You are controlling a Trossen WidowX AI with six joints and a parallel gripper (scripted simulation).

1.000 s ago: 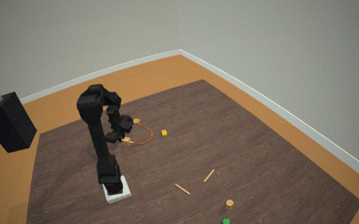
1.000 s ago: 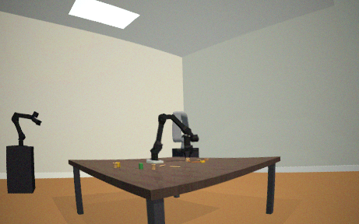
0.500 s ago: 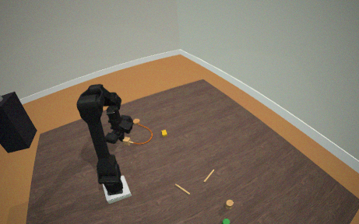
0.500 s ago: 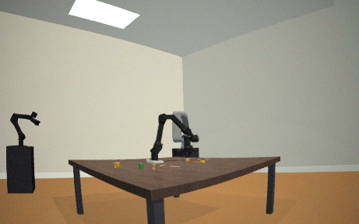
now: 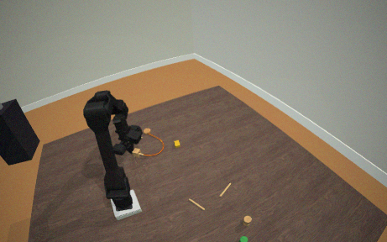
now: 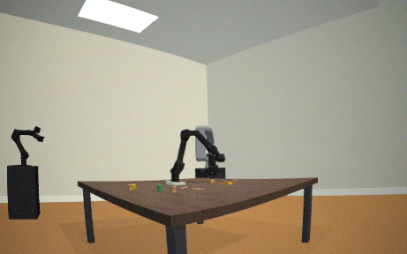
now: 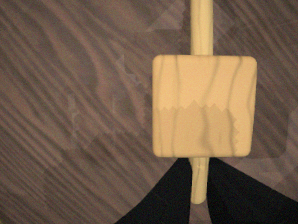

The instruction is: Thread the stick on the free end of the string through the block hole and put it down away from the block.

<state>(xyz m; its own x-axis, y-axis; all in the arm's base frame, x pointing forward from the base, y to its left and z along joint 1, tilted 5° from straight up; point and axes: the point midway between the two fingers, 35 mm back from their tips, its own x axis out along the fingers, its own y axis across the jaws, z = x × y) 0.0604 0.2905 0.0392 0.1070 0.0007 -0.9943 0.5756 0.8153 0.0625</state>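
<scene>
The wooden block is 20 mm ahead of my gripper tip, 20 mm to the right of it and 10 mm above it. From my gripper tip the other things lie so: wooden cylinder: 340 mm ahead, 500 mm to the right, 10 mm above; then yellow block: 220 mm ahead, 10 mm to the right; then round wooden button: 100 mm ahead, 140 mm to the left.
</scene>
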